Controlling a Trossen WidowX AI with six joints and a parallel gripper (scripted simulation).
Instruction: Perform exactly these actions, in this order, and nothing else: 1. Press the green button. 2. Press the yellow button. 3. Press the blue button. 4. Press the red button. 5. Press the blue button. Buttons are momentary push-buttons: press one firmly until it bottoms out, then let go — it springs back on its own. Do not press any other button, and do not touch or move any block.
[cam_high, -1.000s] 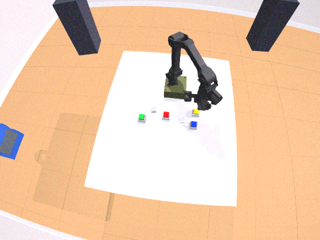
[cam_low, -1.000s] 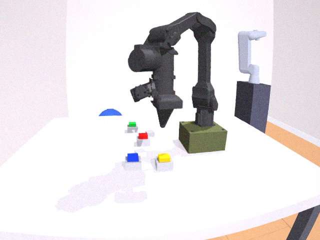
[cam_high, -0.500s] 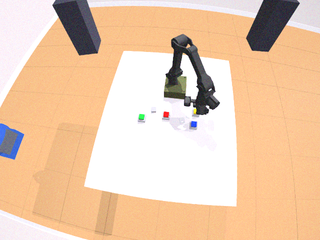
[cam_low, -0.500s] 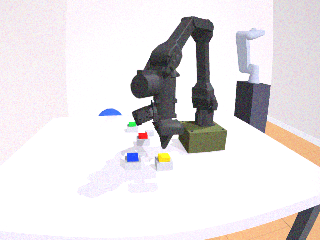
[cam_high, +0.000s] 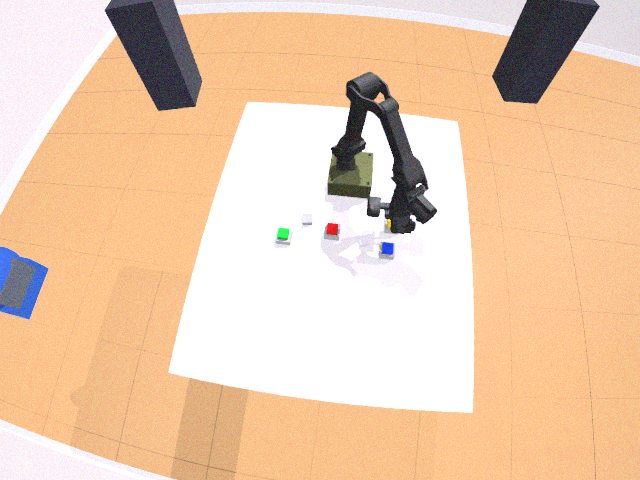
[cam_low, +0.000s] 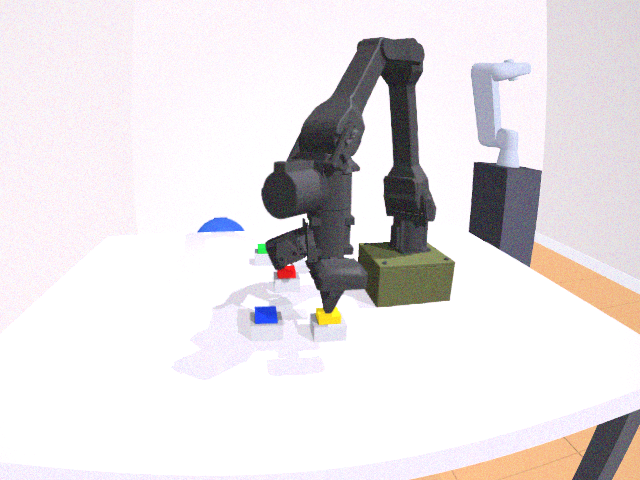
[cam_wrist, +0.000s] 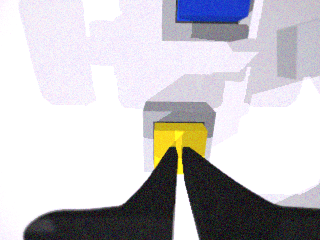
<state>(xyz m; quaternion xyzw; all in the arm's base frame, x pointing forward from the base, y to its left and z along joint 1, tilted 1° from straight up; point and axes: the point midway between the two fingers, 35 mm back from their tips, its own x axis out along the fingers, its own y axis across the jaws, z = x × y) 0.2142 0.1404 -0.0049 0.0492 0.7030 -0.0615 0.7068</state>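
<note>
Right now my gripper tip is 10 mm above the yellow button. Also, from my gripper tip: blue button (90 mm ahead, 30 mm to the right, 10 mm below); then red button (10 mm ahead, 200 mm to the right, 10 mm below); then small white block (50 mm ahead, 100 mm to the right, 30 mm below).
</note>
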